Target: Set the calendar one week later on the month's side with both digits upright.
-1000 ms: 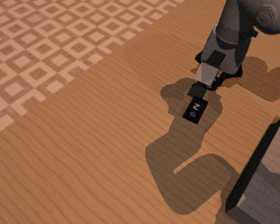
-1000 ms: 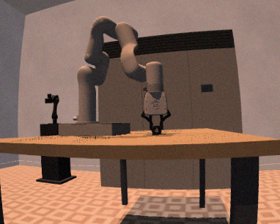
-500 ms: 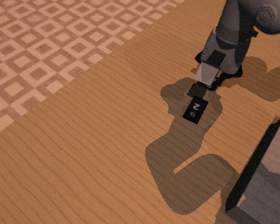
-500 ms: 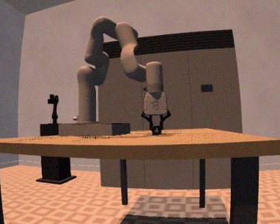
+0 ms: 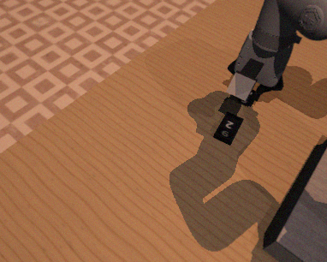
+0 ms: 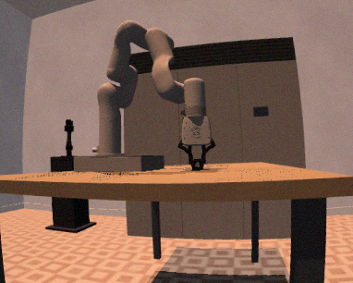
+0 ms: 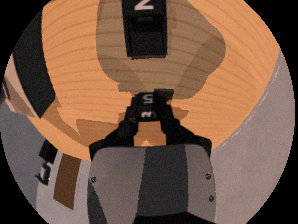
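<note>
Now: the black cube 1 cm below my hand. From my hand the other things lie so: black digit cube (2 cm behind, 12 cm to the left, 1 cm below).
</note>
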